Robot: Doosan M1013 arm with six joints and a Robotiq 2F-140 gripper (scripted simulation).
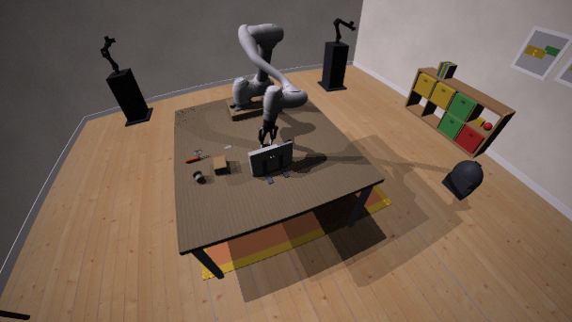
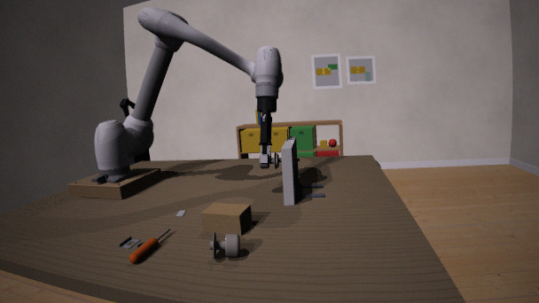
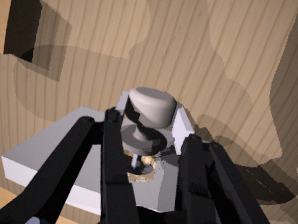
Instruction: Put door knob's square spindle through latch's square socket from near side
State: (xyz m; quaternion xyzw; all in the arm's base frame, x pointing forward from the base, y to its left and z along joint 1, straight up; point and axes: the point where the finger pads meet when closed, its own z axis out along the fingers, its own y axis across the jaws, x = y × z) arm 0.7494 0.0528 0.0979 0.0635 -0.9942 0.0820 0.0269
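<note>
My hand is 9 cm short of the grey door panel, 4 cm above it and 1 cm to the right of it. Round my hand: metal plate 27 cm to the right, 24 cm behind, 15 cm below; wooden block 34 cm to the right, 12 cm below, 3 cm behind; screwdriver 51 cm to the right, 18 cm behind, 14 cm below.
</note>
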